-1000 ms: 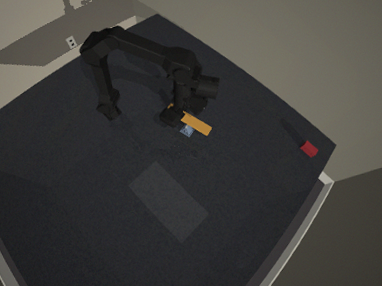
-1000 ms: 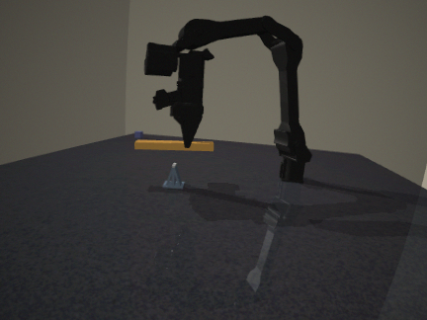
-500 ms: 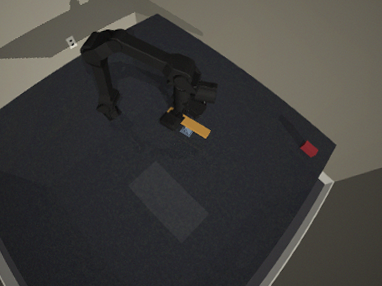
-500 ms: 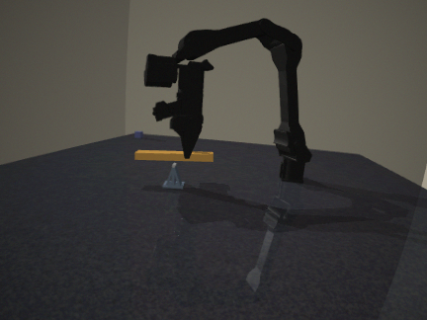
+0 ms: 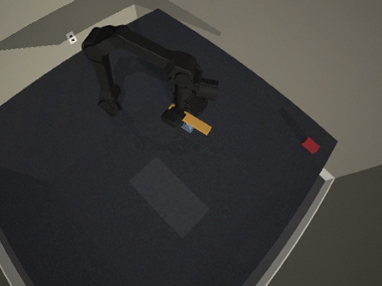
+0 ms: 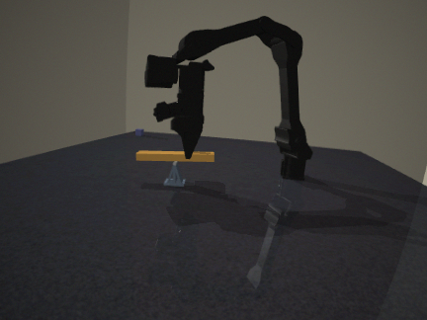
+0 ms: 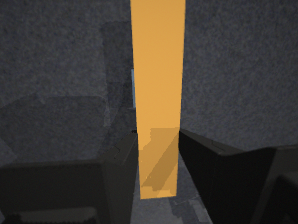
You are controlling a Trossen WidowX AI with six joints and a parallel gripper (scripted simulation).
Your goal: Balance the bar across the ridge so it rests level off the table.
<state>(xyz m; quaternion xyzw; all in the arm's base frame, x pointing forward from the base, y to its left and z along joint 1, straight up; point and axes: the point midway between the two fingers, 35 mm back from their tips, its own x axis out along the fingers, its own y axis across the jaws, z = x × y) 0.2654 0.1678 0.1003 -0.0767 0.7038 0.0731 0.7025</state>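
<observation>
Now: gripper tip 30 mm short of the orange bar and 10 mm to the right of it. Also, from my gripper tip: blue-grey triangular ridge: 30 mm ahead, 10 mm to the left, 40 mm below; then small purple cube: 470 mm ahead, 670 mm to the right, 50 mm below; then red block: 470 mm ahead, 330 mm to the left, 50 mm below.
</observation>
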